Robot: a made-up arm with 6 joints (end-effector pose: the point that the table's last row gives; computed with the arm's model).
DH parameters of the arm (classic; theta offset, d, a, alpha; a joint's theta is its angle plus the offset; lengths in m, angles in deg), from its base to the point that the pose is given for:
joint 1: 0 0.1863 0 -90
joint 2: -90 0 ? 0
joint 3: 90 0.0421 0 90
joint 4: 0 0.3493 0 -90
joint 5: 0 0 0 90
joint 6: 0 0.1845 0 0
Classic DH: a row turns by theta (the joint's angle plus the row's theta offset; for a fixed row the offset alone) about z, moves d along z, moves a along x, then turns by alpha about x.
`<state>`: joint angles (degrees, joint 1 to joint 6).
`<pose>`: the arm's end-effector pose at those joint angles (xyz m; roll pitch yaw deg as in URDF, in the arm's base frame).
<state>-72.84 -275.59 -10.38 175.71 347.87 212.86</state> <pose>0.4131 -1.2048 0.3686 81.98 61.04 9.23</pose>
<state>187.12 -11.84 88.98 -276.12 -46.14 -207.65</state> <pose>-0.3155 0.0515 1.0470 -75.71 -21.81 44.28</pose>
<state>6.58 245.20 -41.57 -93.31 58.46 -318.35</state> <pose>-0.8386 -0.2124 -0.5432 -156.99 -57.18 -121.17</pose>
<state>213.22 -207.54 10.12 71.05 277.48 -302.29</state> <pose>-0.5054 -0.1745 -0.8232 91.66 15.83 -126.07</pose>
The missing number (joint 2, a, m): 0.7568
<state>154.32 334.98 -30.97 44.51 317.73 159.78</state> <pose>0.7155 -0.2942 1.0705 86.47 74.66 89.05</pose>
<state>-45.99 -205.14 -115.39 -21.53 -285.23 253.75</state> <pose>0.4712 -0.5212 -0.2970 -114.72 -28.42 -146.02</pose>
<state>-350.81 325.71 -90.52 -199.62 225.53 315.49</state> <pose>-0.6688 -0.1103 0.7878 -6.14 -16.81 158.22</pose>
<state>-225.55 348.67 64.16 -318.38 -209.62 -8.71</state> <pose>-0.1034 -0.0412 0.9882 145.83 -7.85 -1.89</pose>
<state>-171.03 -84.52 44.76 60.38 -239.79 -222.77</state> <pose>0.8745 -0.0449 0.5061 96.70 -13.11 -33.43</pose>
